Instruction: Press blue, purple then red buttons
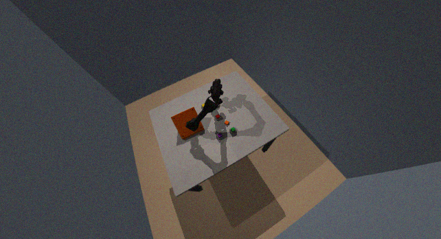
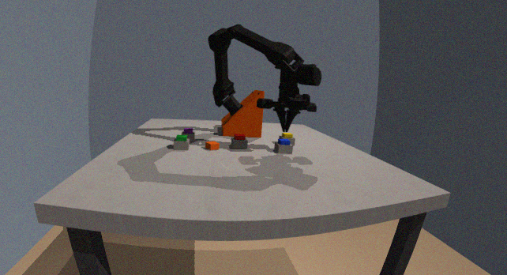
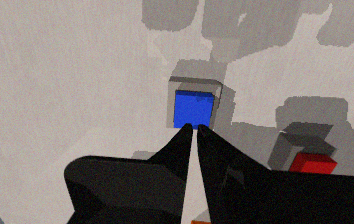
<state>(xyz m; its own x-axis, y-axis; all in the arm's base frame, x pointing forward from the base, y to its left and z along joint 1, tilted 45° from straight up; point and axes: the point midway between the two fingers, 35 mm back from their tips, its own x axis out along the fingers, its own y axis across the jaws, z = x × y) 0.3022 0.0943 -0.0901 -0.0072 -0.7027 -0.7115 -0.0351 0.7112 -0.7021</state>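
My gripper tip is 30 mm above the blue button. Also, from my gripper tip: small orange block: 230 mm to the right, 50 mm below; then yellow button: 120 mm behind, 40 mm to the left, 30 mm below; then red button: 140 mm to the right, 50 mm behind, 30 mm below.
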